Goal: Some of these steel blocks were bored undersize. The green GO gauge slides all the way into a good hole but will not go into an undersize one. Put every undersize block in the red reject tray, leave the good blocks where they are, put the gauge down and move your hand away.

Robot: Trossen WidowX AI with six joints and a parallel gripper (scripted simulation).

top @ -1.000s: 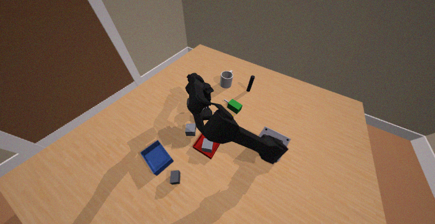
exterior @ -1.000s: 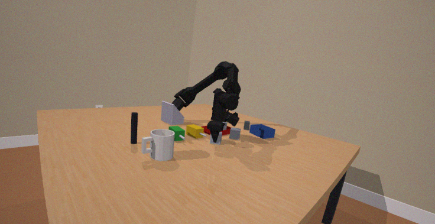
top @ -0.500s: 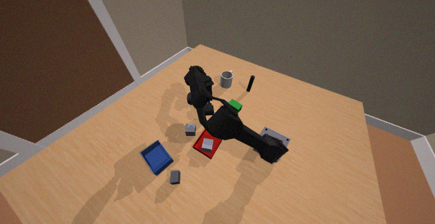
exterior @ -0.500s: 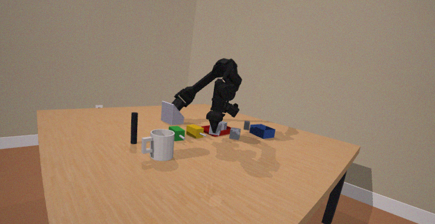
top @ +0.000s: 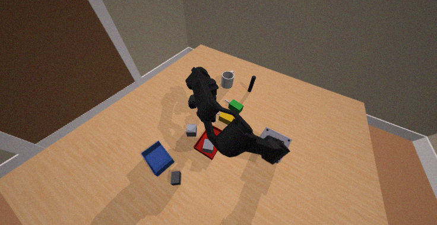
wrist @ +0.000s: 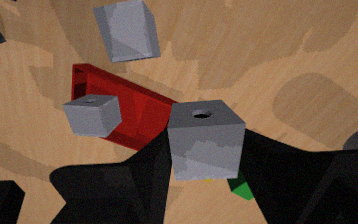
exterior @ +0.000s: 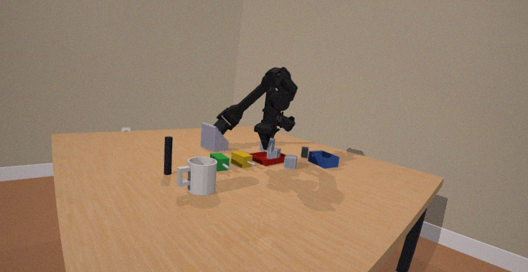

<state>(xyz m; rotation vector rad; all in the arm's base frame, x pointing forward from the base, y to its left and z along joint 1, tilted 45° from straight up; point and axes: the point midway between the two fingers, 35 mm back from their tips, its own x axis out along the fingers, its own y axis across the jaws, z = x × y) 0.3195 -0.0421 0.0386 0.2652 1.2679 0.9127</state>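
The red reject tray is 6 cm behind my gripper tip, 9 cm to the left of it and 7 cm below it. From my gripper tip the other things lie so: yellow gauge 4 cm behind, 6 cm to the right, 6 cm below; green gauge 6 cm behind, 16 cm to the right, 6 cm below; steel block 1 cm above.
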